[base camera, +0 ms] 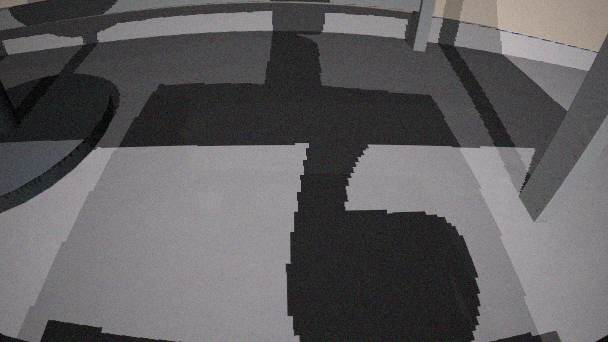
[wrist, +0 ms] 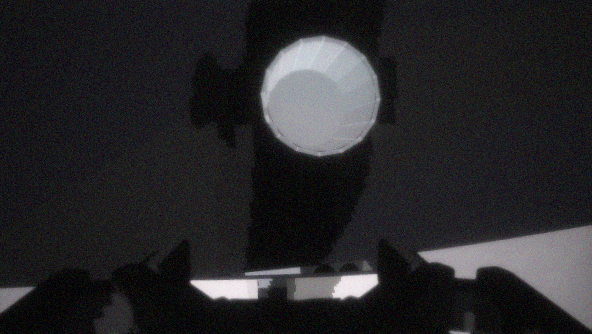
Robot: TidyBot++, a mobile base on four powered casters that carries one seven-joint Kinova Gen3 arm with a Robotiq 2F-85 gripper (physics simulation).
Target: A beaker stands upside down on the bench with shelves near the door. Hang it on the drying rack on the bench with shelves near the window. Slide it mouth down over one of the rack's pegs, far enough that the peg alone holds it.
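Places are measured from the arm's base along level axes (x ahead, y left, z up), in millimetres.
Pixels of known places: gripper, fingertip midpoint: [wrist: 284, 261].
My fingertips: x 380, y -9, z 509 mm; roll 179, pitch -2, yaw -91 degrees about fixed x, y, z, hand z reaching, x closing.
Note:
Behind a point stands the place of what it marks.
The beaker [wrist: 320, 95] {x 460, y -34, z 455 mm} shows in the wrist view as a pale, translucent round shape seen from above, standing on the dark bench top [wrist: 125, 175] {x 406, y 121, z 366 mm}. My gripper [wrist: 284, 261] {x 380, y -9, z 509 mm} is open, with its dark fingertips wide apart at the bottom of the wrist view. The beaker is above the fingertips in the picture, a little right of the midline between them, and is not between the fingers. The arm and gripper cast a black shadow around it. The beaker and the gripper do not show in the base camera view. The drying rack does not show in either view.
In the base camera view a grey bench leg [base camera: 562, 132] {x 425, y -370, z -255 mm} slants down at the right, and another leg [base camera: 423, 27] {x 1018, y -344, z -318 mm} stands farther back. A dark round disc [base camera: 107, 117] {x 586, y 369, z -380 mm} is at the left. Dark shadows lie on the pale floor [base camera: 200, 225] {x 365, y 122, z -396 mm}.

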